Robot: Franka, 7 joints.
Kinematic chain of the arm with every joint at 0, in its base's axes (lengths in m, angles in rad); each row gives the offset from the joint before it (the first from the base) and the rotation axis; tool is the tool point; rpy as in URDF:
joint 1: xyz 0 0 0.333 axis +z
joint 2: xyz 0 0 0 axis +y
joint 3: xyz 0 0 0.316 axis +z
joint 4: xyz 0.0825 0 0 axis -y
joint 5: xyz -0.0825 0 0.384 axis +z
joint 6: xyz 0 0 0 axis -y
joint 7: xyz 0.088 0 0 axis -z
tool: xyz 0 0 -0.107 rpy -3.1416 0 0
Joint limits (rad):
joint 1: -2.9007..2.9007
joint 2: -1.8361..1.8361
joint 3: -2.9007..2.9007
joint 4: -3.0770..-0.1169
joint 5: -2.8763..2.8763
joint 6: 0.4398..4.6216
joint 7: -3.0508..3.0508
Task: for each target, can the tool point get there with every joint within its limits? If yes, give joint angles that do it. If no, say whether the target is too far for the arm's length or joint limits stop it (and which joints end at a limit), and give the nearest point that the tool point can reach.
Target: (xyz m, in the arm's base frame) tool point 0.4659 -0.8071 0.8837
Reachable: no: too far | nearest point 0.3692 -0.6397 0.7694 | short by 0.225 m
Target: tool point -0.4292 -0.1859 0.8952
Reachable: yes | joints -0.3394 -0.3924 -2.3043 -0.7593 -1.6669 3.9410 -0.7779
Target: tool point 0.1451 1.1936 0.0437
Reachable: no: too far | nearest point 0.1007 0.8280 0.1323 | short by 0.379 m
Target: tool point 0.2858 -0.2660 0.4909
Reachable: yes | joints -1.5206 -0.8250 0.7501 -2.6215 2.0479 2.5306 -1.2481
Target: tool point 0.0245 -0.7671 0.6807
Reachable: yes | joints -1.4542 0.7886 -0.2534 -0.7672 -0.1169 3.1540 -1.7602
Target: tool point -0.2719 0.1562 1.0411
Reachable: yes | joints -0.6549 -0.1611 -2.3062 -0.5365 1.0146 3.8217 -1.7330
